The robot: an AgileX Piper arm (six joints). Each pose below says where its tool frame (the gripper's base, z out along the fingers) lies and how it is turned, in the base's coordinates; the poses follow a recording.
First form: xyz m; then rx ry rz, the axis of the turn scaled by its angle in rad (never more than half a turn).
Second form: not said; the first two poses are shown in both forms.
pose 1, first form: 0.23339, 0.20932, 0.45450, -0.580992, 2.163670, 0.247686
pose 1, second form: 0.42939, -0.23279, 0.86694, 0.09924, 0.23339, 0.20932, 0.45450
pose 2, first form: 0.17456, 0.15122, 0.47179, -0.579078, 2.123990, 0.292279
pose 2, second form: 0.44429, -0.23360, 0.85682, 0.11791, 0.17456, 0.15122, 0.47179
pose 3, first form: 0.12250, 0.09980, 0.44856, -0.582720, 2.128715, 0.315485
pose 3, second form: 0.44042, -0.23466, 0.85722, 0.12704, 0.12250, 0.09980, 0.44856
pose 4, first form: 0.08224, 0.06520, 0.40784, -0.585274, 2.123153, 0.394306
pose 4, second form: 0.43687, -0.23531, 0.85361, 0.15853, 0.08224, 0.06520, 0.40784
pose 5, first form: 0.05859, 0.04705, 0.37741, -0.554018, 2.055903, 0.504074
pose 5, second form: 0.45889, -0.22496, 0.83481, 0.20468, 0.05859, 0.04705, 0.37741
